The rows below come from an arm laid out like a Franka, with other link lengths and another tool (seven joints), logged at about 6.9 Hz.
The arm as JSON. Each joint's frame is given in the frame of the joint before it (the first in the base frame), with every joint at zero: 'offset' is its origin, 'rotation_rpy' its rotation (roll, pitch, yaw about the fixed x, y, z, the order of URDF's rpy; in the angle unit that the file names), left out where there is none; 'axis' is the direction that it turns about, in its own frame. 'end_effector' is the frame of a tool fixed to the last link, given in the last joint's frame.
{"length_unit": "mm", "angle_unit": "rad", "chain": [
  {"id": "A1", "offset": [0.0, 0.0, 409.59], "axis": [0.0, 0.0, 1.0]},
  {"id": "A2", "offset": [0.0, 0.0, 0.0], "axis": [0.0, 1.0, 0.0]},
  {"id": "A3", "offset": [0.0, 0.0, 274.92], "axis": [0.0, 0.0, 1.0]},
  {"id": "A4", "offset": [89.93, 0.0, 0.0], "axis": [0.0, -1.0, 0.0]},
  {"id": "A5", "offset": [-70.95, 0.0, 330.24], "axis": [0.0, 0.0, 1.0]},
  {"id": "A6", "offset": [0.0, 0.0, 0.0], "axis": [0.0, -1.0, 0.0]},
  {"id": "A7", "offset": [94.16, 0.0, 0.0], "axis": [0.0, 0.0, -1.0]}
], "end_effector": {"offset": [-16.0, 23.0, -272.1], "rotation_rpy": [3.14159, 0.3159, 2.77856]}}
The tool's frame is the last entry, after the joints.
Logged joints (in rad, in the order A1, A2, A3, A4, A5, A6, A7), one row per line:
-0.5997 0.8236 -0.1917 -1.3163 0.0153 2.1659 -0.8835
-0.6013 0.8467 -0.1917 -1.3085 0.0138 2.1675 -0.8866
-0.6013 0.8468 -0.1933 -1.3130 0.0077 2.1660 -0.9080
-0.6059 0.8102 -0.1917 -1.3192 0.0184 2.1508 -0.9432
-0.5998 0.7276 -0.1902 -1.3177 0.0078 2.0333 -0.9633
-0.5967 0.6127 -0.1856 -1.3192 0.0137 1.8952 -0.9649
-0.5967 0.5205 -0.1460 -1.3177 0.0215 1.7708 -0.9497
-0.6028 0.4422 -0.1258 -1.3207 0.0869 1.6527 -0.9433
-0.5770 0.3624 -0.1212 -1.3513 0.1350 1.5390 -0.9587
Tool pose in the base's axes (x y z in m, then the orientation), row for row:
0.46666 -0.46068 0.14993 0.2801 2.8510 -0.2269
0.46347 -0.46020 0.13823 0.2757 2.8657 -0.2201
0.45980 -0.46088 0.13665 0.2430 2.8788 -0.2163
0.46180 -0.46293 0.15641 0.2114 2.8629 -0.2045
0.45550 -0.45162 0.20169 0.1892 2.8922 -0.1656
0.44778 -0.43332 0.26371 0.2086 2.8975 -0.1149
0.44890 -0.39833 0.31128 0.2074 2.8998 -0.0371
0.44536 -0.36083 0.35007 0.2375 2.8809 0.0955
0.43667 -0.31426 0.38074 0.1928 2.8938 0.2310
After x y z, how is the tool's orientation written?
As a rotation vector, in radians.
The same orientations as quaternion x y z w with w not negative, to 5 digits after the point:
0.09660 0.98321 -0.07825 0.13355
0.09472 0.98450 -0.07561 0.12679
0.08325 0.98626 -0.07410 0.12193
0.07282 0.98613 -0.07044 0.13143
0.06471 0.98917 -0.05664 0.11896
0.07126 0.98981 -0.03925 0.11689
0.07085 0.99054 -0.01267 0.11681
0.08148 0.98834 0.03276 0.12435
0.06582 0.98794 0.07886 0.11584

